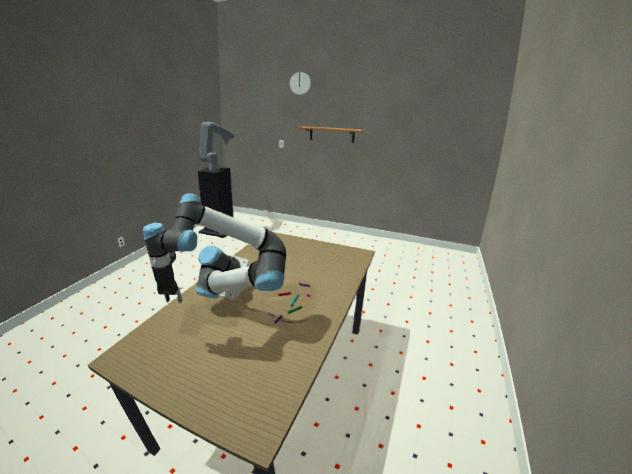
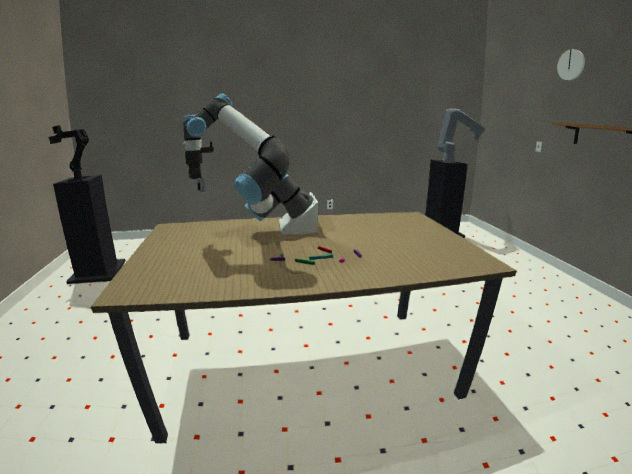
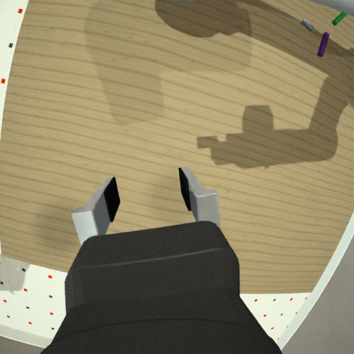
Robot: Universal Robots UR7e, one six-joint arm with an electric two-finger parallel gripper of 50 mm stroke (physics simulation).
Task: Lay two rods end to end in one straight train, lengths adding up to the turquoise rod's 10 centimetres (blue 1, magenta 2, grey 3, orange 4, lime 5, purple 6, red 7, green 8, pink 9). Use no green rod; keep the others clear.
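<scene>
My gripper is open and empty, high above the table, away from the rods. The turquoise rod lies among the loose rods. The green rod and the red rod lie on either side of it. One purple rod lies near the short grey rod. Another purple rod lies beyond the small magenta rod. No two rods form a train.
The rods lie on the wooden table. The arm's pale base stands at the table's back edge. The arm's shadow falls across the table near the grey rod. Two black pedestals with other arms stand behind the table.
</scene>
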